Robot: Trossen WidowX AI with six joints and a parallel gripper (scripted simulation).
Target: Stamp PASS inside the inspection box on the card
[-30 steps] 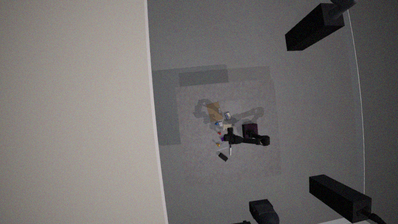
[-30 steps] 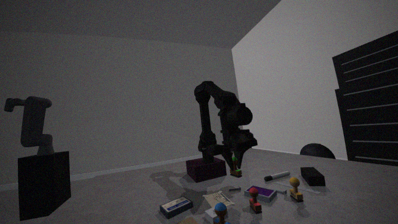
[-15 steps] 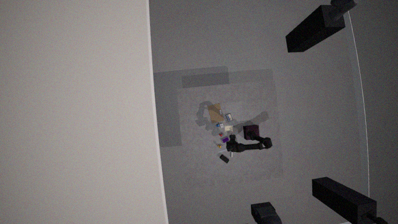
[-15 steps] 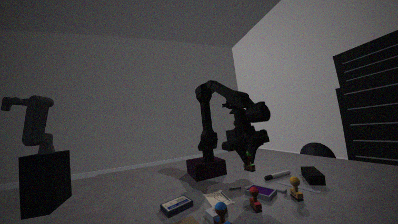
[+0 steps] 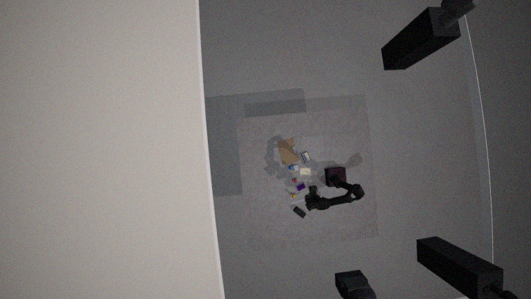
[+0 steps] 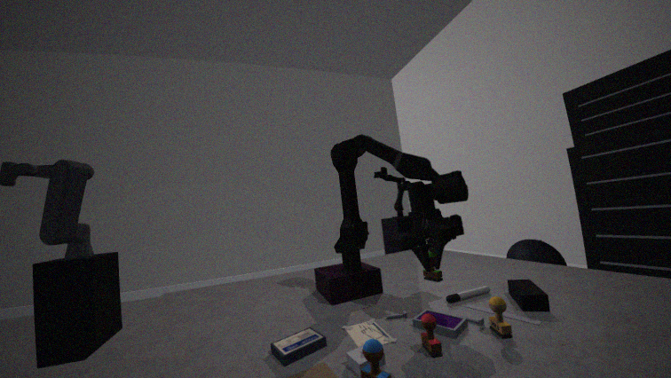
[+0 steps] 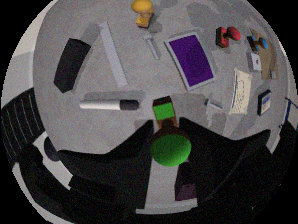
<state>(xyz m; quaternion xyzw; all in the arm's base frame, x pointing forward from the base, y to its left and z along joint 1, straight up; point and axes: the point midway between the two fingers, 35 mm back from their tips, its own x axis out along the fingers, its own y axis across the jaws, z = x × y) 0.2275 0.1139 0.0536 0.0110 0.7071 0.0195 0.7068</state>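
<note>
The purple ink pad lies 6 cm ahead of my gripper tip, 5 cm to the right of it and 9 cm below it. Round my gripper tip: ruler (10 cm ahead, 8 cm to the left, 9 cm below); then green-knobbed stamp (right at my gripper tip); then marker (1 cm behind, 9 cm to the left, 8 cm below).
</note>
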